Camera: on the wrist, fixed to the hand. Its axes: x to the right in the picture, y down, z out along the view.
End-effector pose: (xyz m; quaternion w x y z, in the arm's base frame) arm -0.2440 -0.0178 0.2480 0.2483 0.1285 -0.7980 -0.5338
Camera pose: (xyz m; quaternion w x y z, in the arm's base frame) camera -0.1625 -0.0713 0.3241 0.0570 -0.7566 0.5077 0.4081
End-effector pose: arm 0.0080 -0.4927 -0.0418 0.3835 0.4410 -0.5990 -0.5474
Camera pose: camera 0.1125 -0.5040 0.0234 0.0503 -0.8653 0.1353 0.4801
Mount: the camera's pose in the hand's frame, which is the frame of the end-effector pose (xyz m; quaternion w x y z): -0.0239 0.0533 -0.1090 0.7061 0.1405 0.1799 -0.6703
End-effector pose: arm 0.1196 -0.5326 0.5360 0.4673 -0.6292 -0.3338 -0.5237
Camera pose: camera 0.1248 -0.6513 0.5017 0.1274 -0.0607 -0.6470 -0.7493
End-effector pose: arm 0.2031 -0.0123 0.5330 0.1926 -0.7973 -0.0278 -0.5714
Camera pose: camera 0.1108 -0.0943 0.5260 0.1300 0.4145 0.5997 0.6721
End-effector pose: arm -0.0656 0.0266 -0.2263 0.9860 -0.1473 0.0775 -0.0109
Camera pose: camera -0.1063 0.0472 -0.3413 0.6957 -0.0155 0.1318 -0.7060
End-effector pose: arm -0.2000 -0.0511 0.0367 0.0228 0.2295 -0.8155 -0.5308
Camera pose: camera -0.1667 -0.1172 0.1358 0.2252 -0.8074 0.4925 0.2342
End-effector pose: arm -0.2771 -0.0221 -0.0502 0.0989 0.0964 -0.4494 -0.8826
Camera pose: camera -0.2212 -0.1310 -0.0679 0.4545 -0.5420 0.3589 0.6090
